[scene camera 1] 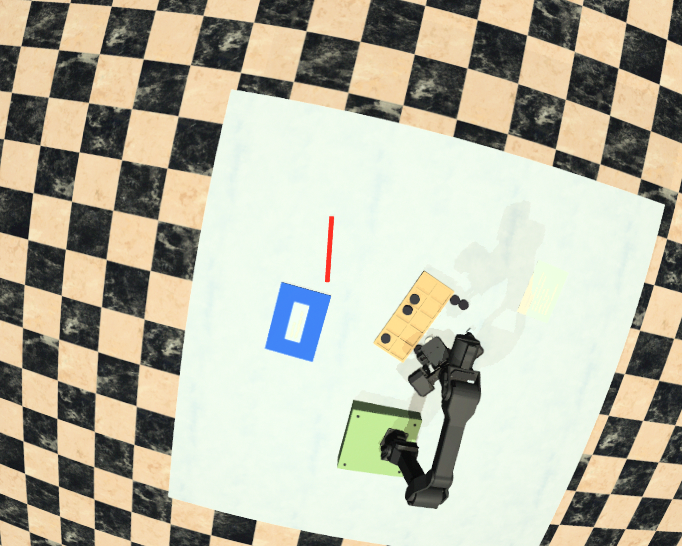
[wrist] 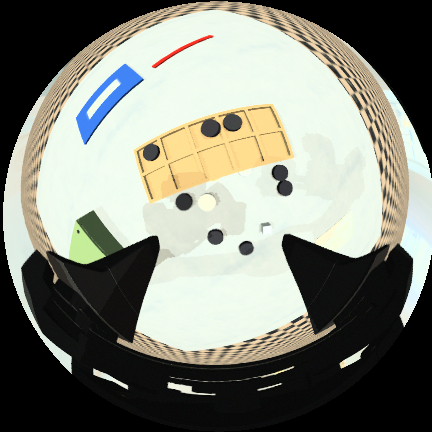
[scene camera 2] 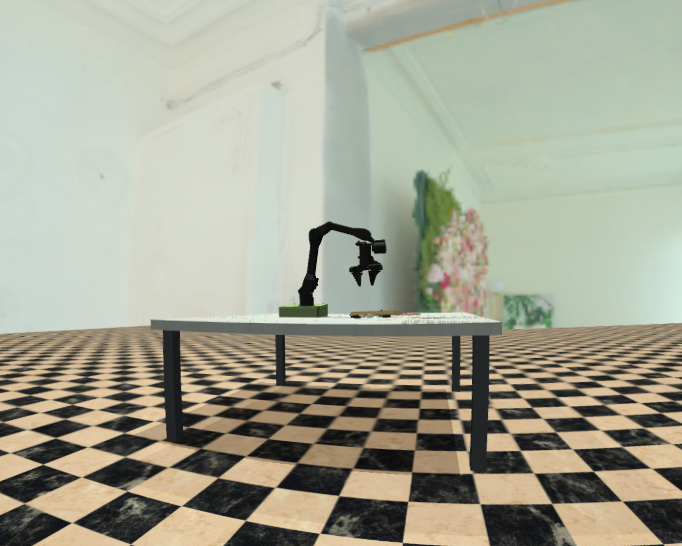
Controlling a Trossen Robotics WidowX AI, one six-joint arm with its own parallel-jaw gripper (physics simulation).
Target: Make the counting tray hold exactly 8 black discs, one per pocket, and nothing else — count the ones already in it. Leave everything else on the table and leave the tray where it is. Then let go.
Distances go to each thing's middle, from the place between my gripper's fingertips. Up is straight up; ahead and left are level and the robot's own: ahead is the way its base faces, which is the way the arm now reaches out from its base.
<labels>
I see the tan counting tray (scene camera 1: 406, 331) 14 cm below my hand, 7 cm to the left of it and 3 cm ahead of it.
</labels>
